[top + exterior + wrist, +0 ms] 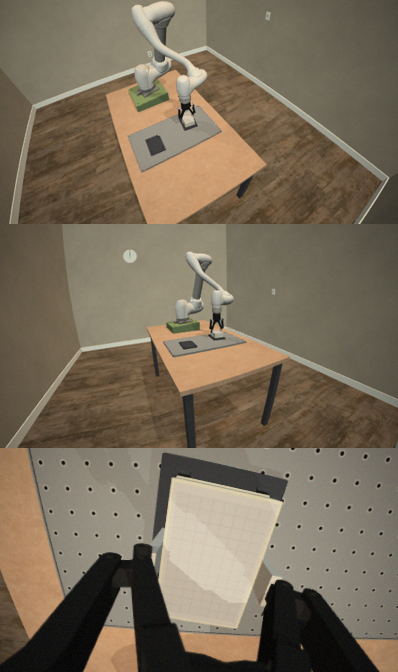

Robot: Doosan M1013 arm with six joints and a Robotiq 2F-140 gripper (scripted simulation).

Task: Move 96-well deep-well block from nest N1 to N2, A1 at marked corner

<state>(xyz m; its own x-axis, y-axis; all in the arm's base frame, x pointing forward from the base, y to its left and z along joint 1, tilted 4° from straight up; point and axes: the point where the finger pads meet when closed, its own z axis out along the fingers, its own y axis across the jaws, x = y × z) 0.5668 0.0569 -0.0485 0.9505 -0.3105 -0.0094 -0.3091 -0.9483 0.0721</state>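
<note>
Right now the white corner label is 70 mm to the left of my hand, 50 mm behind it and 30 mm below it. Round my hand: white 96-well deep-well block (10 mm below).
</note>
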